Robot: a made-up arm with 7 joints. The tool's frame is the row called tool. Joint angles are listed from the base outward. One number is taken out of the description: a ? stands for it. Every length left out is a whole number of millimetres.
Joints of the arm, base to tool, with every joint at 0 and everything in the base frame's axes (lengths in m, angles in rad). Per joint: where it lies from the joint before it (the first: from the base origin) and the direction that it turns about. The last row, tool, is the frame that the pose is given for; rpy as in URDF.
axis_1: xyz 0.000 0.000 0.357 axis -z
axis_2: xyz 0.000 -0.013 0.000 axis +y
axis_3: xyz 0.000 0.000 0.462 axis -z
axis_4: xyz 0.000 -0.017 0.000 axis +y
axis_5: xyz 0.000 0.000 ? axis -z
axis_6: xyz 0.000 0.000 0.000 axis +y
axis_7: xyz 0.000 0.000 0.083 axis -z
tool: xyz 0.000 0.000 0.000 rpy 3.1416 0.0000 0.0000
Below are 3 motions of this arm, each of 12 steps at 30 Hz.
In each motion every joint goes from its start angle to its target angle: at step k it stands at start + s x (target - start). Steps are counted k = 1, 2, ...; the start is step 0. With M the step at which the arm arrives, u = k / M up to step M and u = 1 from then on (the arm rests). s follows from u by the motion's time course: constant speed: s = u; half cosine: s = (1 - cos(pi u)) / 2; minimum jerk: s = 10 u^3 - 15 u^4 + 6 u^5.
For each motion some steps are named. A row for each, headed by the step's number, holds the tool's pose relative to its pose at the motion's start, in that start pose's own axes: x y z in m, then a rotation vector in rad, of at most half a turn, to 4 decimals.
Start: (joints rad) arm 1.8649 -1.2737 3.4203 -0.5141 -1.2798 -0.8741 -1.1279
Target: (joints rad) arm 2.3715 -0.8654 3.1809 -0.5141 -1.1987 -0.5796 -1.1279
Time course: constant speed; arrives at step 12
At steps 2, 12:
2: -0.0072 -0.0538 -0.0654 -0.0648 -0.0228 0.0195
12: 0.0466 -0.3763 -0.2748 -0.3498 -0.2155 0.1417

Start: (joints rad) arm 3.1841 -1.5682 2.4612 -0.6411 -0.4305 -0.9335 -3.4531
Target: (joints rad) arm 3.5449 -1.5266 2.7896 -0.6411 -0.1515 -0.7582 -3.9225
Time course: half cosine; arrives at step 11
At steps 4, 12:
4: 0.0209 0.0139 -0.0622 0.1702 0.0492 -0.0286
12: 0.0802 0.0503 -0.1882 0.4978 0.2426 0.0002

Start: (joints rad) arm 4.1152 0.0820 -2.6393 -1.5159 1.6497 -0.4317 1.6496
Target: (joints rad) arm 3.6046 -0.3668 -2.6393 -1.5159 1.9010 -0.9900 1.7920
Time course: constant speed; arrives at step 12
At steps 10, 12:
10: -0.1072 0.0928 0.1461 0.1453 0.2510 -0.1369
12: -0.1138 0.1229 0.1629 0.1800 0.2687 -0.1893

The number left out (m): 0.346
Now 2 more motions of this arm.
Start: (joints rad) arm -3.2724 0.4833 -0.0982 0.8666 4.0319 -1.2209 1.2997
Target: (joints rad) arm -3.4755 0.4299 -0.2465 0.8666 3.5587 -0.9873 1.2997
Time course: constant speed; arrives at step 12
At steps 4, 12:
4: 0.0472 -0.0122 0.0473 -0.1006 -0.2481 -0.0196
12: 0.1267 -0.0207 0.1615 -0.2587 -0.7484 -0.0681

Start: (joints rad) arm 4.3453 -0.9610 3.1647 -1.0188 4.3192 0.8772 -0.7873
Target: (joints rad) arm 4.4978 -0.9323 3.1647 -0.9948 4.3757 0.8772 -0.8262
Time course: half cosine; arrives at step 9
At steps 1, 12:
1: -0.0005 -0.0011 0.0009 0.0036 0.0033 0.0028
12: -0.0133 -0.0388 0.0290 0.1184 0.1106 0.0938

